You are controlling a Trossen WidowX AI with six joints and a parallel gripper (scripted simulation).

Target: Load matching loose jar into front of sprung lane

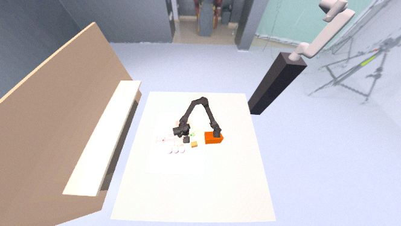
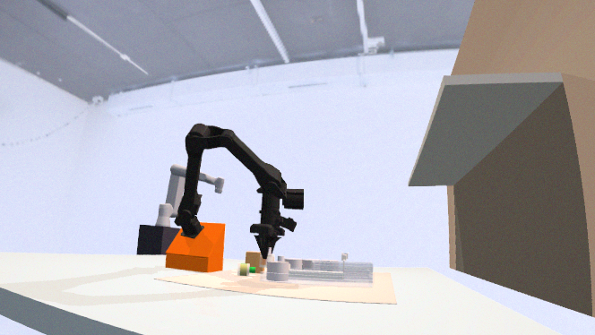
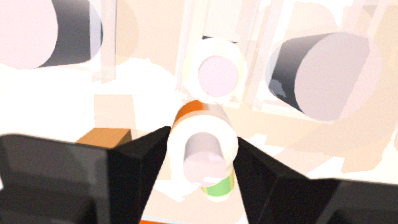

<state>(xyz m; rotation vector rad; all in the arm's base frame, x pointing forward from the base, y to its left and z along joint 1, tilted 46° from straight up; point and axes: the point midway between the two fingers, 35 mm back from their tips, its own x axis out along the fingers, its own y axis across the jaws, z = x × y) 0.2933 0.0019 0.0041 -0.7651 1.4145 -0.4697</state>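
Now: gripper tip 5 cm past the green-lidded jar, 3 cm to the left of it and 4 cm above it. From my gripper tip the other things lie so: clear lane unit 19 cm ahead, 5 cm to the left, 4 cm below; tan block 8 cm behind, 8 cm to the left, 2 cm below; pusher post 15 cm ahead, 5 cm to the left, 1 cm below.
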